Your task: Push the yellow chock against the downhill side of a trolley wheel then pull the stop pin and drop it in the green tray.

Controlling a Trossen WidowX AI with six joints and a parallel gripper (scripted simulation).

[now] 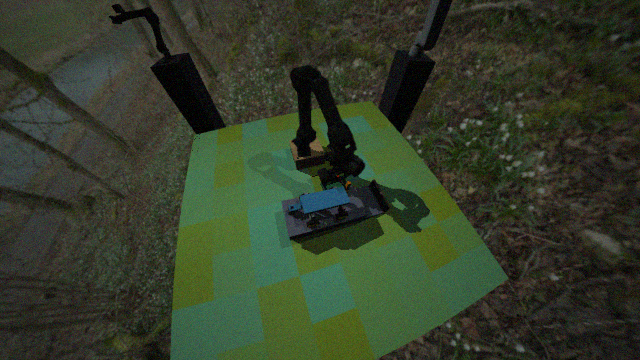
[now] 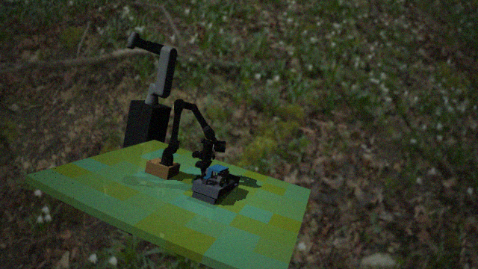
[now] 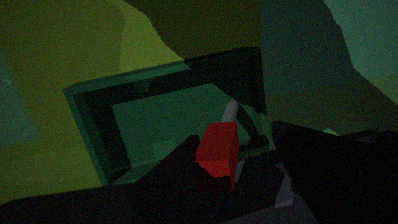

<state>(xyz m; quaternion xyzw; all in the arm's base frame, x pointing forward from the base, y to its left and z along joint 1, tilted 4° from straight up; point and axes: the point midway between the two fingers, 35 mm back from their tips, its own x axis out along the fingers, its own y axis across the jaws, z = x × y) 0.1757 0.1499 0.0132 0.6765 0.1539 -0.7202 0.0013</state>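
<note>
My gripper tip is now 1 cm above the red-headed stop pin. Round my gripper tip: yellow chock: 7 cm ahead, 1 cm to the right, 3 cm above; then green tray: 1 cm ahead, 3 cm to the right, 6 cm below; then grey ramp: 14 cm ahead, 10 cm to the right, 1 cm below.
</note>
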